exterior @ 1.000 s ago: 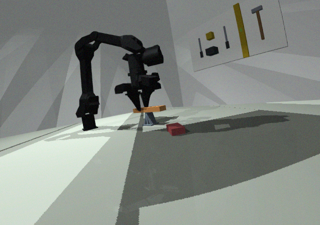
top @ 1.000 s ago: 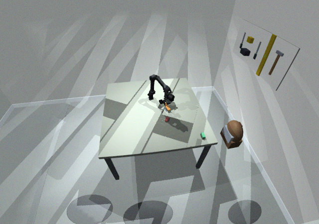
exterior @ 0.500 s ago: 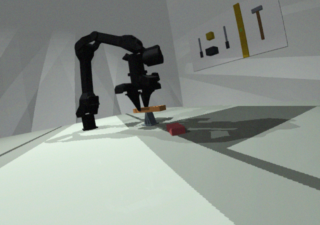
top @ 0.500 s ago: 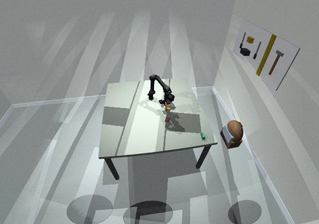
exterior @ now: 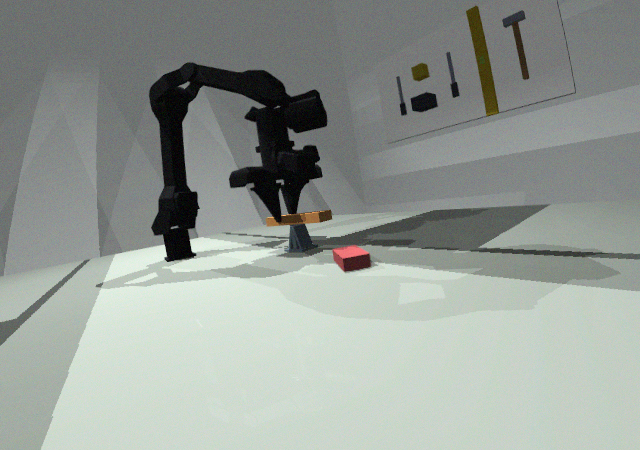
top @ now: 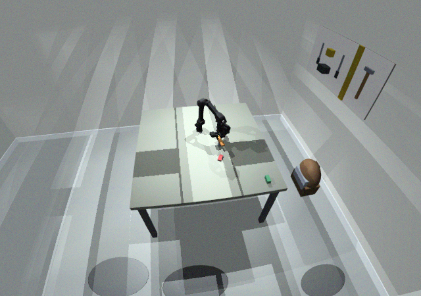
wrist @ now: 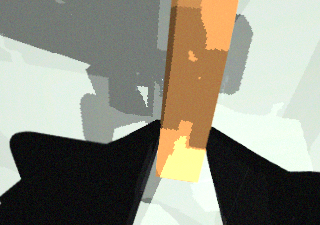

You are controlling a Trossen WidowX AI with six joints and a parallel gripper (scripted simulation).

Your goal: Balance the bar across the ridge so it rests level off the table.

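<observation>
Now: the orange bar 30 mm ahead of my gripper tip and 10 mm to the left of it. Round my gripper tip: green block 510 mm ahead, 330 mm to the left, 40 mm below; red block 200 mm ahead, 50 mm below, 20 mm to the right.
</observation>
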